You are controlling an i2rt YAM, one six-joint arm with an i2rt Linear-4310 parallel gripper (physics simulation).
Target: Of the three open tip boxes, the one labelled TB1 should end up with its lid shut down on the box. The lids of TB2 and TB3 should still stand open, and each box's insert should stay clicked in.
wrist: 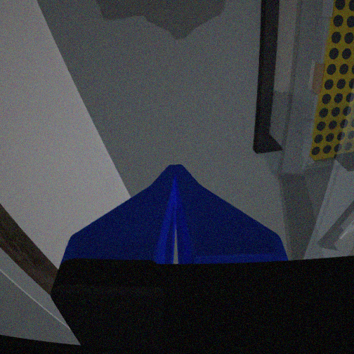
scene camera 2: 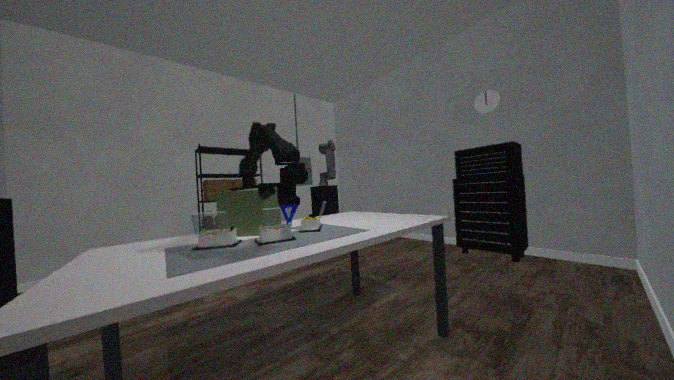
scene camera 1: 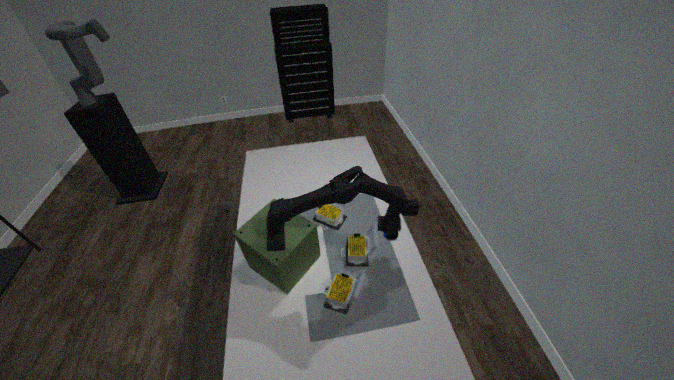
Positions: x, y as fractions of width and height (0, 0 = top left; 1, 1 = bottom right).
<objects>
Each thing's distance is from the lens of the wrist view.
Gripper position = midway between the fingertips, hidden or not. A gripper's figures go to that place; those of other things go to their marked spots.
gripper (wrist: 0.50, 0.50): 0.13 m
grey mat (wrist: 0.45, 0.25): 0.20 m
</objects>
